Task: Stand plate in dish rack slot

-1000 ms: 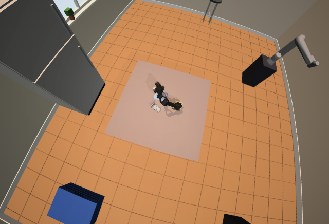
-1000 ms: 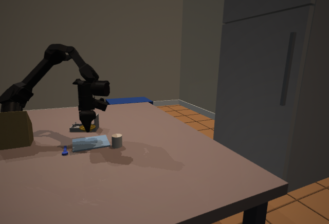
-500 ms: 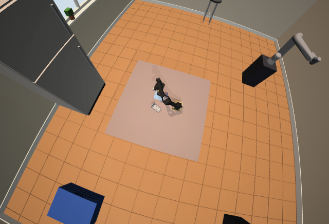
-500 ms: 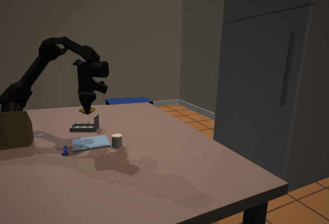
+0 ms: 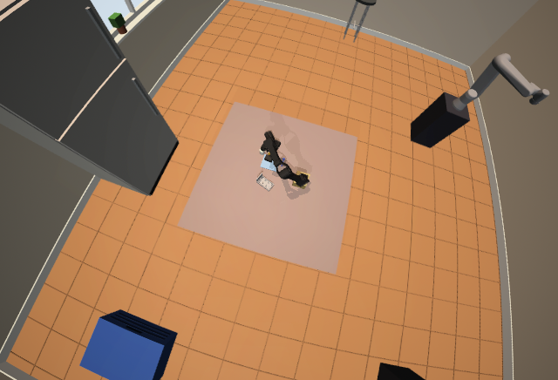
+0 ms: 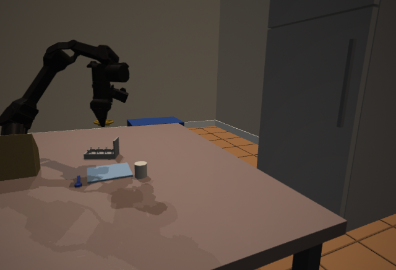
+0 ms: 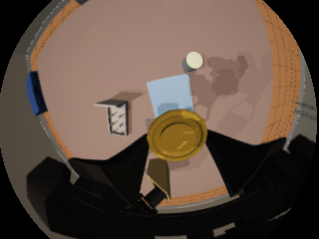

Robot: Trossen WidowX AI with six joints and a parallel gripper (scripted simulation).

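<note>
My gripper tip is now 180 mm to the right of the grey dish rack, 160 mm above it and 10 mm past it. From my gripper tip the other things lie so: light blue mat 180 mm below, 20 mm to the right, 10 mm ahead; then blue spoon 180 mm below, 90 mm behind, 70 mm to the right; then yellow plate 10 mm above.
</note>
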